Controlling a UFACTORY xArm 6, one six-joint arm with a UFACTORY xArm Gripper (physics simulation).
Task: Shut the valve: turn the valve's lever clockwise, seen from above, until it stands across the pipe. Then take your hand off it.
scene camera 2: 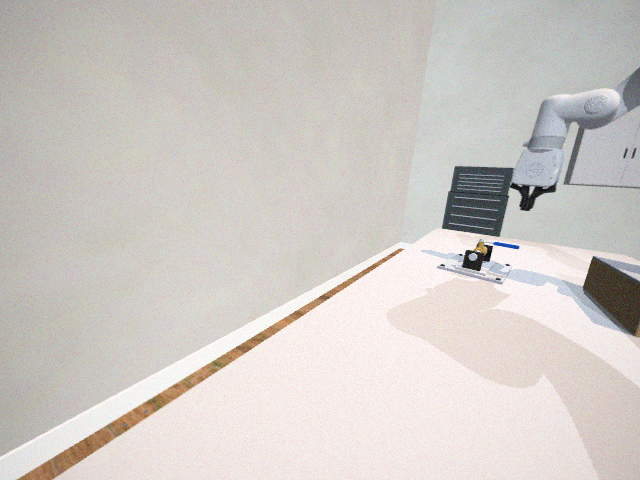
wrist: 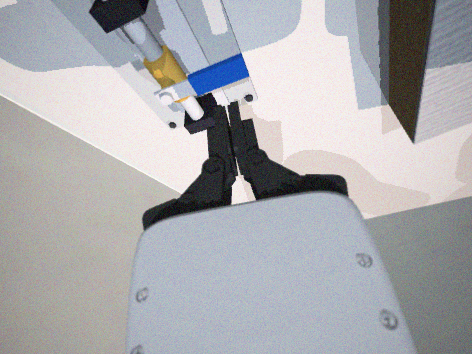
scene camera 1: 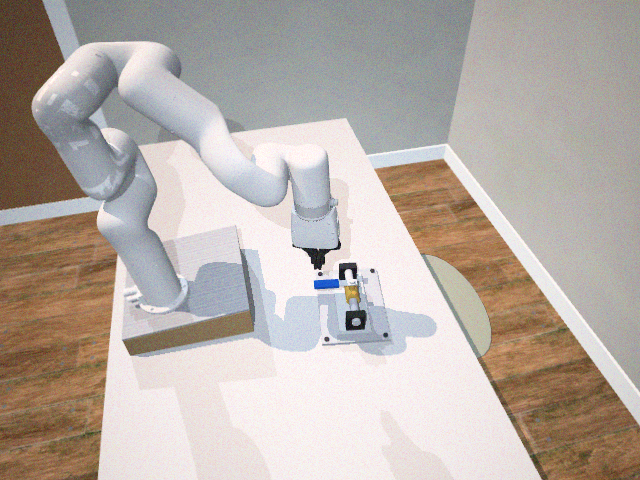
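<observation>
The valve's blue lever point(scene camera 1: 326, 284) point(scene camera 2: 506, 245) point(wrist: 219, 75) stands across the pipe, pointing toward the robot's base. The brass valve body point(scene camera 1: 352, 294) point(scene camera 2: 481, 249) point(wrist: 165, 68) sits in the pipe point(scene camera 1: 353, 305) point(wrist: 141, 40), between two black blocks on a pale base plate point(scene camera 1: 330, 330) point(scene camera 2: 493, 278). My gripper point(scene camera 1: 317, 268) point(scene camera 2: 525, 208) point(wrist: 229, 119) is shut with nothing between its fingers. In scene camera 2 it hangs well above the lever, with a gap between them.
A raised block point(scene camera 1: 188, 330) point(scene camera 2: 612, 294) point(wrist: 407, 65) under the arm's base stands on the table point(scene camera 1: 289, 413) point(scene camera 2: 310, 403), on the lever's side of the plate. The table's long edge runs beyond the valve's far side, near the wall. A dark grey cabinet point(scene camera 2: 474, 206) stands behind the table.
</observation>
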